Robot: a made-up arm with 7 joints.
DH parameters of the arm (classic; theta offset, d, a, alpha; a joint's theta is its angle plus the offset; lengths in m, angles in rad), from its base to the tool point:
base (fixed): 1.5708 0.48 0 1.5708
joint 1: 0 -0.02 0.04 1.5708
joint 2: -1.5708 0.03 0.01 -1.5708
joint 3: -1.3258 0 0.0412 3.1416
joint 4: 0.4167 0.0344 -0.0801 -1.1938
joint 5: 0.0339 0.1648 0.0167 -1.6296
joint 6: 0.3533 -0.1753 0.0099 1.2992
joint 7: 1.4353 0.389 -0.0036 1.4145
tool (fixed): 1.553 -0.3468 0 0
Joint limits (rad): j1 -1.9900..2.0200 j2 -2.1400..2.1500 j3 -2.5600..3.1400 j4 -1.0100..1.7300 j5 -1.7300..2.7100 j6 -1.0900..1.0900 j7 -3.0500..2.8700
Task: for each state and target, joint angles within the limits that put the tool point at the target. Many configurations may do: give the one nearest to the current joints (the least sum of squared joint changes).
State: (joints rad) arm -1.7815 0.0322 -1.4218 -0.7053 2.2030 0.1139 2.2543
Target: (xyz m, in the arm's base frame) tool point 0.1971 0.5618 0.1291
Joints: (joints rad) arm -1.7037 -0.1646 -1.6652 -0.7951 2.5815 -0.0443 2.0851
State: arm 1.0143 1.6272 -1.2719 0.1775 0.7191 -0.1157 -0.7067
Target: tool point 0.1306 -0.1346 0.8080
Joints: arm 0.7353 1.6422 -1.2522 0.3202 0.4992 0.4318 -1.4485
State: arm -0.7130 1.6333 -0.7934 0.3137 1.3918 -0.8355 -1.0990
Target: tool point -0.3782 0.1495 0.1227
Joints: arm -1.0354 1.5718 -1.1452 0.7867 1.3220 -0.7960 -0.7648
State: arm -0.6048 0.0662 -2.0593 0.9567 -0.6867 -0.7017 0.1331
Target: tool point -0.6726 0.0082 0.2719
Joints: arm -0.4976 0.4076 -1.7700 0.7053 -0.7759 -0.3906 0.6095
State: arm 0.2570 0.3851 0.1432 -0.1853 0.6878 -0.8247 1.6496
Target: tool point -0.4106 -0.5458 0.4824
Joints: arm 0.0921 0.9417 0.0343 -0.0723 0.5311 -1.0322 1.5327
